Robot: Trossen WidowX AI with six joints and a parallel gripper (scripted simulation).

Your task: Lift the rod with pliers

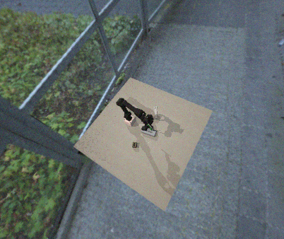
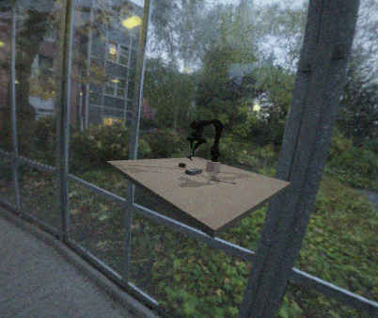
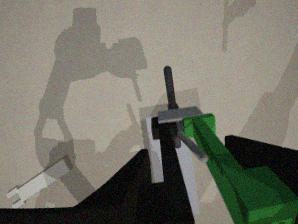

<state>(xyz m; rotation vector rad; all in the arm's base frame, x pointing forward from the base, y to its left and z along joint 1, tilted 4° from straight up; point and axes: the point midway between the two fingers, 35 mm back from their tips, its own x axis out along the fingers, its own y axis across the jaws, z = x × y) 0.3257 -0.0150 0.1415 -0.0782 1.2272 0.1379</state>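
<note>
Now: gripper tip 40 mm short of the dark rod, 10 mm to the right of it and 90 mm above it. Also, from my gripper tip: grey block 40 mm behind, 210 mm below; then white bar 120 mm behind, 320 mm to the left, 220 mm below; then dark holster 110 mm behind, 220 mm to the right, 220 mm below.
</note>
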